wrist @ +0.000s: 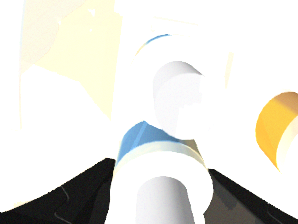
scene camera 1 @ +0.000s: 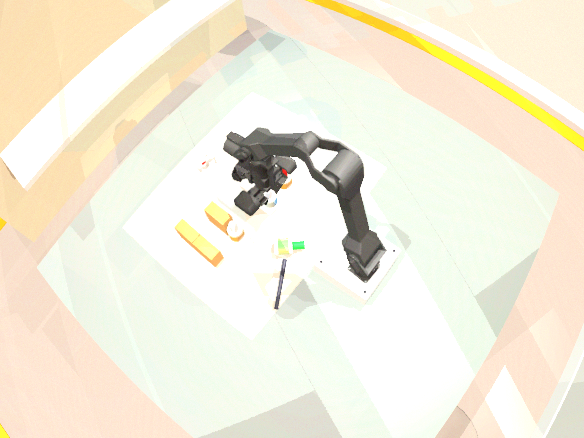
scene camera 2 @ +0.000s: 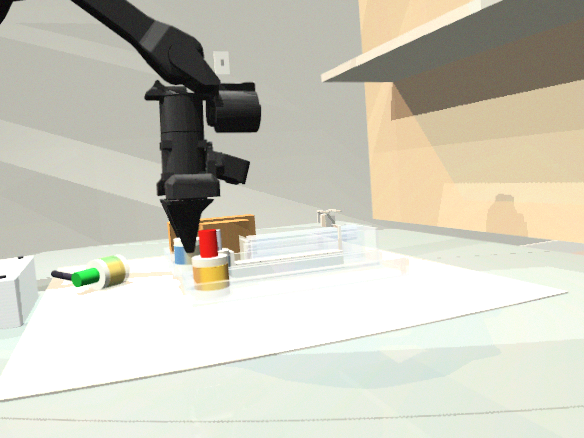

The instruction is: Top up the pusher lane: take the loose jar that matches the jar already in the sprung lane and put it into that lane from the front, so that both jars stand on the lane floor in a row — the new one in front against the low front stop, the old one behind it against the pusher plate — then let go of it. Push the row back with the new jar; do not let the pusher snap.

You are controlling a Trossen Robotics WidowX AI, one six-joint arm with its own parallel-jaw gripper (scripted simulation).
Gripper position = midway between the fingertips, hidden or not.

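A jar (wrist: 175,83) is there for me to see, and so is a clear sprung lane (scene camera 2: 302,241), (scene camera 1: 219,184). I can also see my gripper (scene camera 2: 187,250), (wrist: 159,173), (scene camera 1: 270,198).
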